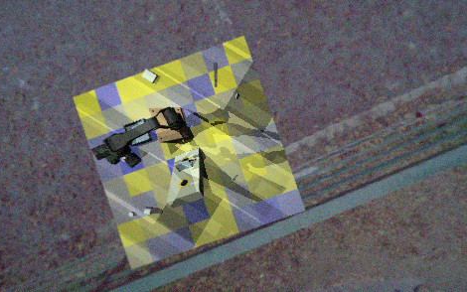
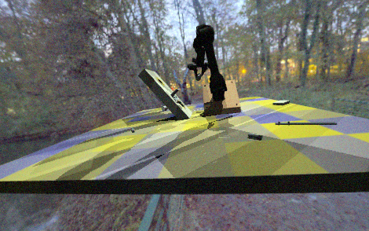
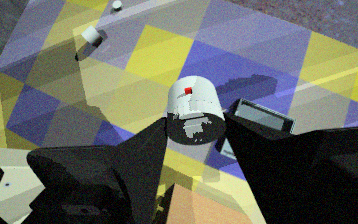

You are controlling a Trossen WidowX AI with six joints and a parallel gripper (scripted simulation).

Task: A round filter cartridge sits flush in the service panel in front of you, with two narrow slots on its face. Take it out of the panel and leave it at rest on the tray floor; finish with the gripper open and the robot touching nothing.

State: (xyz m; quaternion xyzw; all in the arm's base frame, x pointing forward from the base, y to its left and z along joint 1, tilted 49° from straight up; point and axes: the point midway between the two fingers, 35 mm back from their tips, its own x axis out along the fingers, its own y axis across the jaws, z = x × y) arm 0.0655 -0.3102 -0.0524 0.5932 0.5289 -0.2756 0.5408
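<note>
Now: gripper tip 25 cm above the grey-rimmed tray, 18 cm past it and 2 cm to the left of it. Also, from my gripper tip: white cylinder (36 cm ahead, 24 cm below, 17 cm to the right); round filter cartridge (right at my gripper tip); cream service panel (24 cm ahead, 23 cm to the left, 10 cm below).
</note>
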